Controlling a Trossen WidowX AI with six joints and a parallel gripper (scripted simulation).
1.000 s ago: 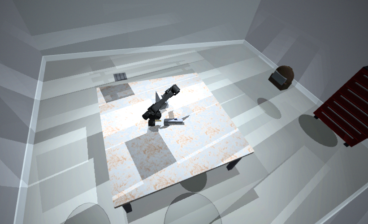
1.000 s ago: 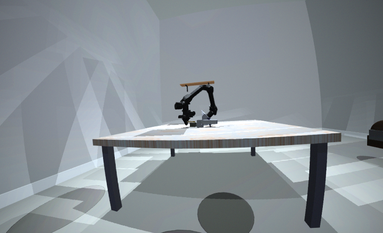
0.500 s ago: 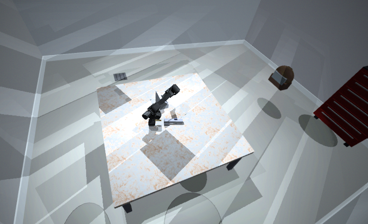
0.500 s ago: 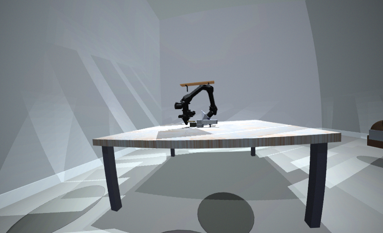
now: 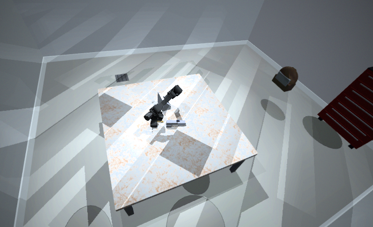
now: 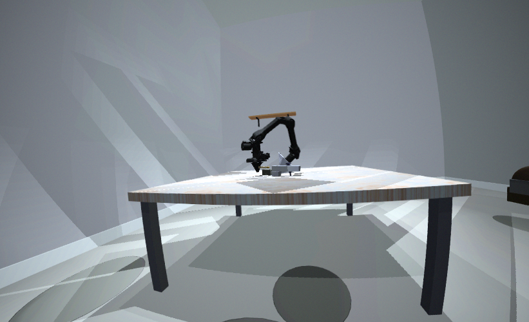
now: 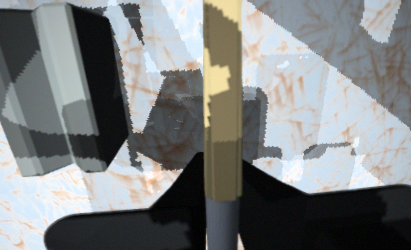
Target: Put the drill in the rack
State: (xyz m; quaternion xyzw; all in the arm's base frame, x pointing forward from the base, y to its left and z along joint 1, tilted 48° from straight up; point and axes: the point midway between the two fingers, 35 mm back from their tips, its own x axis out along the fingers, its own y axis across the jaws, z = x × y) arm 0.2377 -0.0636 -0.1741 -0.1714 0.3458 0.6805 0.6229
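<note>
The drill lies 40 mm to the left of my gripper tip, 30 mm above it and 10 mm ahead of it. Also, from my gripper tip: rack: 60 mm behind, 50 mm to the left, 10 mm below; then dark key: 230 mm to the left, 50 mm ahead, 30 mm above.
</note>
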